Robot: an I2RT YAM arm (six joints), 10 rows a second.
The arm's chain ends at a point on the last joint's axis. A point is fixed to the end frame.
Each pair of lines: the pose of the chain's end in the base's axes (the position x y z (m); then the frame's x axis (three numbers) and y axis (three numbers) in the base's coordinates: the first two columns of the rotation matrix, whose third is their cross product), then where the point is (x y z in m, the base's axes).
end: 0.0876 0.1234 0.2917 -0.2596 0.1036 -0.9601 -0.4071 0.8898 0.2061
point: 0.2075 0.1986 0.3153
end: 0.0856 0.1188 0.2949 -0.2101 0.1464 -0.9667 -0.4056 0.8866 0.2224
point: 0.2051 0.1913 0.3275
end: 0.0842 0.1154 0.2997 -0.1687 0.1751 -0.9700 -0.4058 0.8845 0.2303
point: 0.2030 0.1856 0.3391
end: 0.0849 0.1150 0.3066 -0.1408 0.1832 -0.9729 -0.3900 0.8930 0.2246
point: 0.2043 0.1822 0.3492
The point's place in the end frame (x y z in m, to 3 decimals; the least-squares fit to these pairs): -0.046 0.023 0.134
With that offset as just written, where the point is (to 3 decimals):
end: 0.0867 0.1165 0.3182 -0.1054 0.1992 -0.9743 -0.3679 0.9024 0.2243
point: 0.207 0.179 0.365
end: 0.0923 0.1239 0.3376 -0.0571 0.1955 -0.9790 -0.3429 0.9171 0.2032
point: 0.213 0.183 0.389
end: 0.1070 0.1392 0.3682 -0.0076 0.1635 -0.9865 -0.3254 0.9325 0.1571
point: 0.227 0.196 0.423
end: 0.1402 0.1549 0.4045 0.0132 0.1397 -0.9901 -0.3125 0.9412 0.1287
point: 0.260 0.211 0.461
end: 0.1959 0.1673 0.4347 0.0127 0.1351 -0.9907 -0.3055 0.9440 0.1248
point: 0.316 0.223 0.490
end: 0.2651 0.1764 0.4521 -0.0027 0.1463 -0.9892 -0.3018 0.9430 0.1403
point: 0.386 0.231 0.506
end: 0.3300 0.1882 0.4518 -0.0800 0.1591 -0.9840 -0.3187 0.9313 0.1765
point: 0.453 0.246 0.498
